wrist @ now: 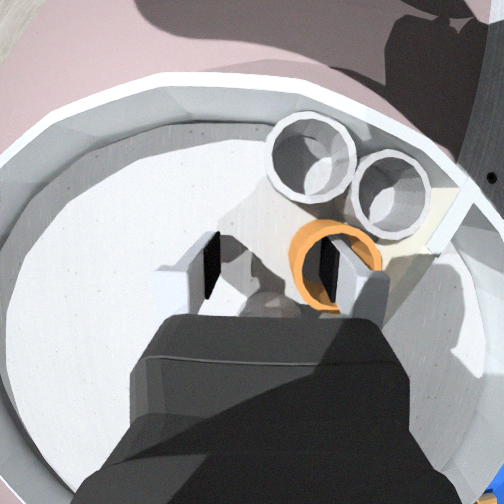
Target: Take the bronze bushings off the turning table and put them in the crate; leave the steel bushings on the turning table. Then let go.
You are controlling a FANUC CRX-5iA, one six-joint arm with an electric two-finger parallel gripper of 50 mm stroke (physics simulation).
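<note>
A bronze bushing [334, 264] stands upright on the white turning table [130, 280], right of centre in the wrist view. Two steel bushings [311, 156] [391, 193] stand upright just beyond it, side by side and close to it. My gripper [270, 267] is open and low over the table. Its right finger [350, 280] overlaps the bronze bushing's opening and hides part of its ring; whether it is inside the bore or above it I cannot tell. Its left finger [200, 272] is over bare table, well left of the bushing. The crate is not in view.
The table has a raised grey rim [90, 125] around it, with a white divider [452, 220] at the right. Beyond the rim is a pinkish surface [75, 55]. A dark upright part [482, 125] stands at the far right. A bit of blue shows at the bottom right corner [497, 482].
</note>
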